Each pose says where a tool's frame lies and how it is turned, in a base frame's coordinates. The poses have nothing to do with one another.
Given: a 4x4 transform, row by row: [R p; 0 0 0 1], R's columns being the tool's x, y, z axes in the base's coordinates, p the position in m. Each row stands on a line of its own.
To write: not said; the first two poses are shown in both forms.
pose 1, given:
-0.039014 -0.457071 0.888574 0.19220
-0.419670 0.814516 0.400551 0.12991
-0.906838 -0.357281 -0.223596 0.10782
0 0 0 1
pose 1, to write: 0.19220 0.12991 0.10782 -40.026 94.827 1.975
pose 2, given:
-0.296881 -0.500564 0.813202 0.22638
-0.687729 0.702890 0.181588 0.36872
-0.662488 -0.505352 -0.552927 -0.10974
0 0 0 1
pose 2, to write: 0.22638 0.36872 -0.10974 -52.404 112.574 -14.278
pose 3, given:
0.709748 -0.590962 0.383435 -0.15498
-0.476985 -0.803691 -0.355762 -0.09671
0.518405 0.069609 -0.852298 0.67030
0 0 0 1
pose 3, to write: -0.15498 -0.09671 0.67030 153.938 -48.844 41.247
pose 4, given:
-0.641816 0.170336 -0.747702 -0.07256
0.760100 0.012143 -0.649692 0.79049
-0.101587 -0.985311 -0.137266 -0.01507
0 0 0 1
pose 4, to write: -0.07256 0.79049 -0.01507 -54.468 -104.859 95.714
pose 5, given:
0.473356 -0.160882 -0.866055 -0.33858
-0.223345 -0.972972 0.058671 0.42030
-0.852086 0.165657 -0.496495 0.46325
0 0 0 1
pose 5, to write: -0.33858 0.42030 0.46325 151.400 -19.767 -88.394
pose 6, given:
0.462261 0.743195 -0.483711 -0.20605
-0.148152 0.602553 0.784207 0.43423
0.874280 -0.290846 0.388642 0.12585
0 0 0 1
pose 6, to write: -0.20605 0.43423 0.12585 -42.439 -53.608 -35.187
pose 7, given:
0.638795 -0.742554 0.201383 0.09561
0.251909 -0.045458 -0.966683 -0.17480
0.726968 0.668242 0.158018 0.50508
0 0 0 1
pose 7, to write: 0.09561 -0.17480 0.50508 80.031 -25.728 48.680
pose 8, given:
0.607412 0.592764 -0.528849 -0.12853
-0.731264 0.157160 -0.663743 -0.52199
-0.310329 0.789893 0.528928 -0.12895
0 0 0 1
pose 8, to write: -0.12853 -0.52199 -0.12895 59.929 -9.009 -54.586
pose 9, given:
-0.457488 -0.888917 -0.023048 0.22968
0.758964 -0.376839 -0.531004 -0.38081
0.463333 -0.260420 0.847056 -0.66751
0 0 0 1
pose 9, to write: 0.22968 -0.38081 -0.66751 18.603 -33.439 113.292
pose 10, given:
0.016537 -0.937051 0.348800 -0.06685
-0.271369 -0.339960 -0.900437 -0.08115
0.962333 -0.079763 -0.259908 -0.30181
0 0 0 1
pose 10, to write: -0.06685 -0.08115 -0.30181 95.601 -71.471 77.546
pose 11, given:
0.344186 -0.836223 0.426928 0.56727
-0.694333 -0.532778 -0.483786 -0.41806
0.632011 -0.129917 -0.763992 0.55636
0 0 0 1
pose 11, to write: 0.56727 -0.41806 0.55636 136.915 -79.349 54.899
